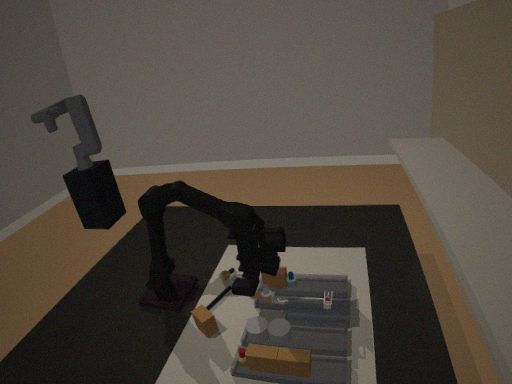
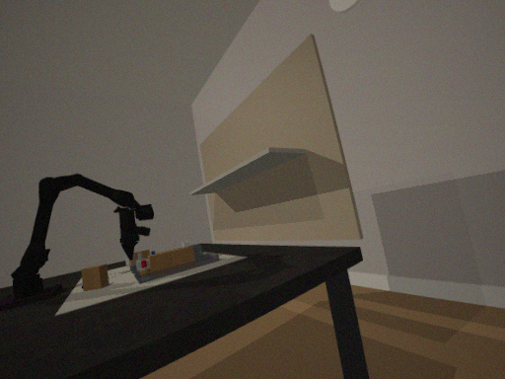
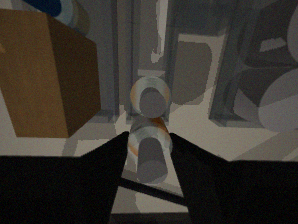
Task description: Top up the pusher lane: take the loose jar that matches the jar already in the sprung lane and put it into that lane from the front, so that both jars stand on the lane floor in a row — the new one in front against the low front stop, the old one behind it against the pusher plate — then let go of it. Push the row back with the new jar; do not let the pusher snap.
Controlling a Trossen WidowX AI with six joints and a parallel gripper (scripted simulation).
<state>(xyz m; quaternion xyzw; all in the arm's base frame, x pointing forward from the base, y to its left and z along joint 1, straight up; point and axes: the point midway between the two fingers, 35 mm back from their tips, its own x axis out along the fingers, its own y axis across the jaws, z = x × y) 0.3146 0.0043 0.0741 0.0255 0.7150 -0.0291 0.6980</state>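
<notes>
Right now the grey lane is 160 mm ahead of my gripper tip, 40 mm to the right of it and 40 mm below it. The rest, counted from my gripper tip: black bar (130 mm behind, 50 mm below); red mark (220 mm ahead, 50 mm to the right, 20 mm above).
</notes>
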